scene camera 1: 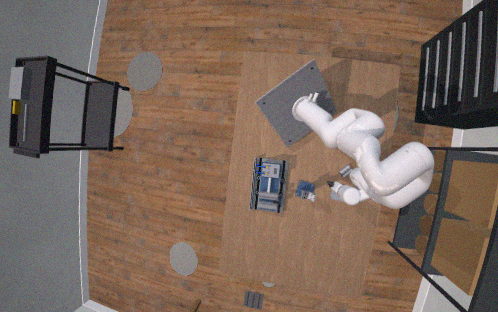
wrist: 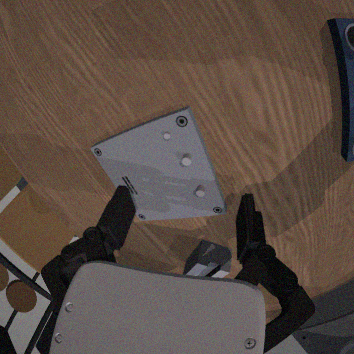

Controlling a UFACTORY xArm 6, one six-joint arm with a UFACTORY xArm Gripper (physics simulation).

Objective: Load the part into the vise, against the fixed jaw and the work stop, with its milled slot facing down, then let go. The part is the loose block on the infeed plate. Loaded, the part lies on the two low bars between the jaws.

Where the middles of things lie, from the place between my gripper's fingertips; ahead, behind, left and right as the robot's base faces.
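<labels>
Picture the infeed plate (wrist: 167, 187): my gripper's 1 cm short of it, 2 cm to the right of it and 1 cm above it. And there's the part (wrist: 208, 258), which is 11 cm behind my hand and 1 cm to the right of it.
</labels>
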